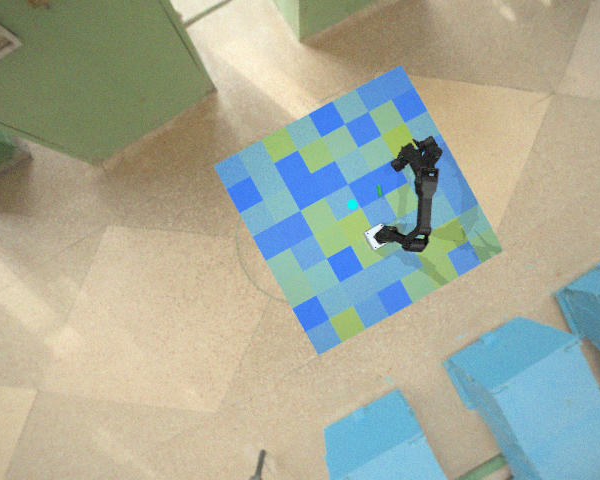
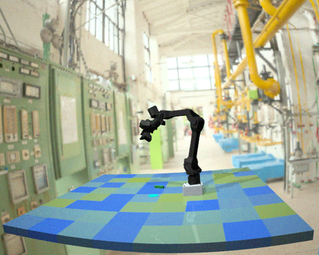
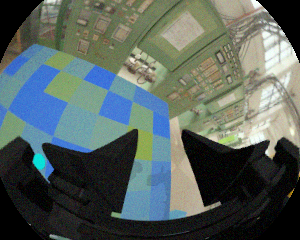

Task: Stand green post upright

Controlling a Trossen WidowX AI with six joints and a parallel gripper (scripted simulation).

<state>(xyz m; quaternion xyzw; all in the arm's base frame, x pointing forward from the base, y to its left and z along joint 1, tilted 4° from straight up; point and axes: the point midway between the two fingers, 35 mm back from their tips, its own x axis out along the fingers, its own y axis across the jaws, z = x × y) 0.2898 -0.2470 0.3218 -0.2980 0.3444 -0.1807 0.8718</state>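
Now: the green post 10 cm behind my gripper tip, 10 cm to the left of it and 33 cm below it. Also, from my gripper tip: cyan circle 7 cm behind, 28 cm to the left, 34 cm below.
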